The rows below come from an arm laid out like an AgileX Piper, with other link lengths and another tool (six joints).
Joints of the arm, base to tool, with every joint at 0 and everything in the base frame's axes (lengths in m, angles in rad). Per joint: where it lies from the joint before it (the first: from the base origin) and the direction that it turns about. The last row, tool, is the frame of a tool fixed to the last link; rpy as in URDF.
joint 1: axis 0 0 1 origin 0 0 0.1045
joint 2: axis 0 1 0 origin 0 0 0
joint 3: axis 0 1 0 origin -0.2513 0 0.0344
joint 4: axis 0.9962 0 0.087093 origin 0.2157 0 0.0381
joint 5: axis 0 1 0 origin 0 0 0
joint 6: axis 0.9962 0 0.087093 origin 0.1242 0 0.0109
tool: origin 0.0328 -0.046 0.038 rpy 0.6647 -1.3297 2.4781
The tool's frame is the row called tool.
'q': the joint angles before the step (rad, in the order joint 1, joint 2, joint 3, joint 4, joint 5, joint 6). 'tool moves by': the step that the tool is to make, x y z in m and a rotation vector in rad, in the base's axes. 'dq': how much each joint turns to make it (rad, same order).
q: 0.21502, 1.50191, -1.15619, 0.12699, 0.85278, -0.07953
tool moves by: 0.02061, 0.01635, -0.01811, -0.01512, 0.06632, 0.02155
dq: 0.03581, 0.13380, -0.10236, -0.01066, 0.03467, 0.02340
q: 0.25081, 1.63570, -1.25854, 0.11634, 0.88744, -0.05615
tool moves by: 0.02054, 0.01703, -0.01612, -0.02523, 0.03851, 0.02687
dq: 0.03732, 0.12467, -0.10440, -0.02350, 0.02195, 0.02111
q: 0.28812, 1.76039, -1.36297, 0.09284, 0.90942, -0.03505
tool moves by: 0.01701, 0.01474, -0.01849, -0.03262, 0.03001, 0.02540
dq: 0.03238, 0.11263, -0.08741, -0.03001, 0.01209, 0.01844
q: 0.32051, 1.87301, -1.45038, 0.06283, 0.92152, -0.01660
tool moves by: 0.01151, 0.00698, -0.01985, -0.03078, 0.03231, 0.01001
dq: 0.01467, 0.09101, -0.05960, -0.02446, 0.00854, 0.01409
